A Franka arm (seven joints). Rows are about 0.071 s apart.
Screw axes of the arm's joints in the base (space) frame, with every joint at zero. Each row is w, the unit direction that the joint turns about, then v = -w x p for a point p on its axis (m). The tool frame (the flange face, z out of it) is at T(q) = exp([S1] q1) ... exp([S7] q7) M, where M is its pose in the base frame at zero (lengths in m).
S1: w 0 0 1 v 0.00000 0.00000 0.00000
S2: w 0 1 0 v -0.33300 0.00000 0.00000
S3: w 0 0 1 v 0.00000 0.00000 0.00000
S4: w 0 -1 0 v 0.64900 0.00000 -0.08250
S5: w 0 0 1 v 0.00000 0.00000 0.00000
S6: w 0 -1 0 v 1.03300 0.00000 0.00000
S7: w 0 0 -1 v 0.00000 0.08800 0.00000
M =
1 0 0 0.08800
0 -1 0 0.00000
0 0 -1 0.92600
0 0 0 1
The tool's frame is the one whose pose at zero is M.
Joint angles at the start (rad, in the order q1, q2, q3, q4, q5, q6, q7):
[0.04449, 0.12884, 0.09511, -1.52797, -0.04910, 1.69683, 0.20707]
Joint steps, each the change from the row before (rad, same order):
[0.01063, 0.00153, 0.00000, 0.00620, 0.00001, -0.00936, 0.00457]
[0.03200, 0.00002, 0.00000, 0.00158, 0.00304, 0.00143, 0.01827]
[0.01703, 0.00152, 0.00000, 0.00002, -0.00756, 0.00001, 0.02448]
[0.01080, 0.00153, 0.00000, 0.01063, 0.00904, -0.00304, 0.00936]
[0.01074, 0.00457, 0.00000, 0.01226, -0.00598, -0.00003, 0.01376]
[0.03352, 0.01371, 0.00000, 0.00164, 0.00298, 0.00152, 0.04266]
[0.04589, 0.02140, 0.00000, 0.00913, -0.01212, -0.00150, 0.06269]
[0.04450, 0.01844, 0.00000, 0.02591, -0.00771, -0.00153, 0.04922]
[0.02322, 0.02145, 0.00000, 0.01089, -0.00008, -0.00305, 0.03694]
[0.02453, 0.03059, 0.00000, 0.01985, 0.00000, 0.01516, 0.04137]
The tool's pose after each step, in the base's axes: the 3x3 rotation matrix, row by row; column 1 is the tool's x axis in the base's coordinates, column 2 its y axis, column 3 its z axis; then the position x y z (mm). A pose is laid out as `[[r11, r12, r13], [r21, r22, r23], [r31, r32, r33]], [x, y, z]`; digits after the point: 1 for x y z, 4 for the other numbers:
[[0.9975, -0.0581, 0.0410], [-0.0569, -0.9979, -0.0306], [0.0427, 0.0282, -0.9987]], [598.3, 82.2, 583.2]
[[0.9980, -0.0447, 0.0444], [-0.0436, -0.9987, -0.0258], [0.0455, 0.0238, -0.9987]], [595.6, 101.6, 584.1]
[[0.9977, -0.0515, 0.0448], [-0.0501, -0.9982, -0.0325], [0.0464, 0.0302, -0.9985]], [594.3, 111.1, 583.2]
[[0.9975, -0.0511, 0.0492], [-0.0501, -0.9985, -0.0219], [0.0502, 0.0194, -0.9986]], [593.5, 118.3, 587.1]
[[0.9968, -0.0540, 0.0581], [-0.0527, -0.9983, -0.0251], [0.0594, 0.0220, -0.9980]], [594.0, 124.4, 590.2]
[[0.9969, -0.0631, 0.0477], [-0.0621, -0.9978, -0.0216], [0.0490, 0.0186, -0.9986]], [593.1, 145.1, 582.8]
[[0.9961, -0.0787, 0.0386], [-0.0775, -0.9964, -0.0330], [0.0410, 0.0299, -0.9987]], [591.7, 172.1, 574.0]
[[0.9954, -0.0835, 0.0477], [-0.0819, -0.9960, -0.0349], [0.0504, 0.0308, -0.9983]], [589.2, 198.9, 575.0]
[[0.9947, -0.0971, 0.0352], [-0.0958, -0.9947, -0.0368], [0.0386, 0.0333, -0.9987]], [589.7, 213.9, 566.6]
[[0.9928, -0.1136, 0.0392], [-0.1124, -0.9932, -0.0315], [0.0425, 0.0269, -0.9987]], [593.6, 231.3, 558.2]

